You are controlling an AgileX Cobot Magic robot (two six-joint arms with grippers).
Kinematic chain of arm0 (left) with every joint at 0, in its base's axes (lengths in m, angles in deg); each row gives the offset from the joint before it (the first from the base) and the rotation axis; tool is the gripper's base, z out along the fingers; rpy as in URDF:
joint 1: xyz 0 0 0.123 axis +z
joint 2: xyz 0 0 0 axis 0.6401 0.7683 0
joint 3: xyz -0.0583 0.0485 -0.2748 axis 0.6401 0.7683 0
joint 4: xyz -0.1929 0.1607 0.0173 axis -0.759 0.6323 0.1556
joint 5: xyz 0 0 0 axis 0.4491 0.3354 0.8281
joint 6: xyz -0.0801 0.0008 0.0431 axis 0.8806 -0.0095 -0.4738
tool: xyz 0 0 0 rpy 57.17 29.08 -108.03
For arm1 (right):
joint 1: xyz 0 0 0.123 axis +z
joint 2: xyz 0 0 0 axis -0.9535 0.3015 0
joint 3: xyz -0.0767 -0.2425 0.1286 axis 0.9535 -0.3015 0
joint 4: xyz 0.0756 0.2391 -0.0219 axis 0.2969 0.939 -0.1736
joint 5: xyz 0 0 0 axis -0.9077 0.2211 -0.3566
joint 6: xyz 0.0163 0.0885 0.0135 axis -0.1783 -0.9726 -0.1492
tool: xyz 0 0 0 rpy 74.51 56.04 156.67
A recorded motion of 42 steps. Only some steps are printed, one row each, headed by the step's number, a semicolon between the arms.
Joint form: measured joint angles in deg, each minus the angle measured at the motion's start. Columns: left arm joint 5, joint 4, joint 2, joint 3, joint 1, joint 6; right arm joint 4, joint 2, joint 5, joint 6, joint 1, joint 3.
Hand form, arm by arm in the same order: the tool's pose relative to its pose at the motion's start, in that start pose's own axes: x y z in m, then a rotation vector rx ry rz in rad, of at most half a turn. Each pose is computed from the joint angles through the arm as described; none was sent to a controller.
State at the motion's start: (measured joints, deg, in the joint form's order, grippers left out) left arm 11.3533 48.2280 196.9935 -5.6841 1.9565 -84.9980; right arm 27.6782 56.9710 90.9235 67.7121 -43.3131 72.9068
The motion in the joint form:
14: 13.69 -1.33 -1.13 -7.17 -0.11 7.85; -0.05 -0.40 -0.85 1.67 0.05 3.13
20: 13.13 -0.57 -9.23 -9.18 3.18 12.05; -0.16 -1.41 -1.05 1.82 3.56 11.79
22: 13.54 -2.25 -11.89 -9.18 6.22 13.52; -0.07 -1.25 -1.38 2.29 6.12 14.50
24: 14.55 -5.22 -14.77 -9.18 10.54 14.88; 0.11 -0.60 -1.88 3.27 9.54 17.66
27: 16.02 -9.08 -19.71 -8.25 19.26 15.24; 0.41 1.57 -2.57 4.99 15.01 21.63
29: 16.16 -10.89 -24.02 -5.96 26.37 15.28; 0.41 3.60 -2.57 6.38 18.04 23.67
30: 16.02 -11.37 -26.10 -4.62 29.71 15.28; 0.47 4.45 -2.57 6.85 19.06 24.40
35: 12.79 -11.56 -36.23 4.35 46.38 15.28; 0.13 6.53 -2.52 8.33 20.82 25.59
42: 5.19 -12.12 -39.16 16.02 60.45 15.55; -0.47 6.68 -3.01 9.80 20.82 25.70
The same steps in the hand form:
14: -0.0085 -0.0057 -0.0364 0.0734 0.0703 -0.1263; -0.0085 0.0001 -0.0159 0.0171 -0.0740 -0.0367
20: -0.0039 0.0092 -0.1087 -0.0276 -0.0942 -0.2237; -0.0261 0.0169 -0.0608 0.0226 -0.2426 -0.1091
22: 0.0070 0.0205 -0.1314 -0.0358 -0.1429 -0.3013; -0.0323 0.0283 -0.0723 0.0067 -0.2934 -0.1578
24: 0.0231 0.0343 -0.1568 -0.0313 -0.1971 -0.4005; -0.0401 0.0434 -0.0833 -0.0191 -0.3478 -0.2259
27: 0.0604 0.0584 -0.1972 -0.0554 -0.2748 -0.5447; -0.0526 0.0681 -0.0890 -0.0691 -0.3964 -0.3325
29: 0.0953 0.0710 -0.2241 -0.1012 -0.3256 -0.6524; -0.0606 0.0827 -0.0857 -0.0964 -0.4002 -0.3988
30: 0.1125 0.0747 -0.2354 -0.1300 -0.3458 -0.7014; -0.0637 0.0880 -0.0837 -0.1069 -0.3996 -0.4210
35: 0.1988 0.0777 -0.2744 -0.3222 -0.4157 -0.9475; -0.0708 0.0973 -0.0753 -0.1165 -0.3858 -0.4724
42: 0.2748 0.0877 -0.2573 -0.4445 -0.4104 -1.2197; -0.0722 0.0966 -0.0750 -0.1001 -0.3942 -0.4989

